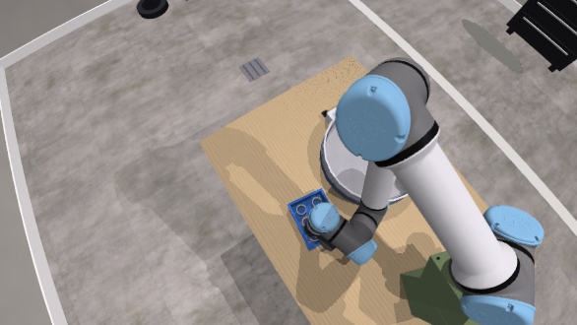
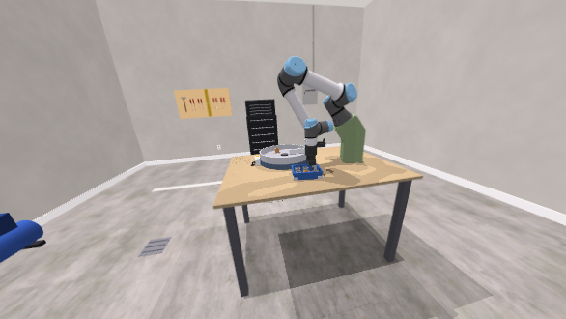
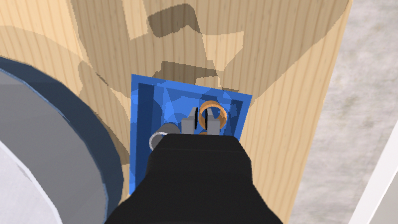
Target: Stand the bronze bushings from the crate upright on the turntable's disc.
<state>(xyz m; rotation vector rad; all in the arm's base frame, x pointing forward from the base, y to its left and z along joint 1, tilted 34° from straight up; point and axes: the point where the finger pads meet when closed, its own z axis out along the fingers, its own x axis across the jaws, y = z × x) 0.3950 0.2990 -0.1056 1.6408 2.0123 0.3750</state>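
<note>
Right now the blue crate is 50 mm ahead of my hand, 20 mm to the right of it and 20 mm below it. Round my hand: grey turntable disc (350 mm to the right, 190 mm ahead, 10 mm above).
</note>
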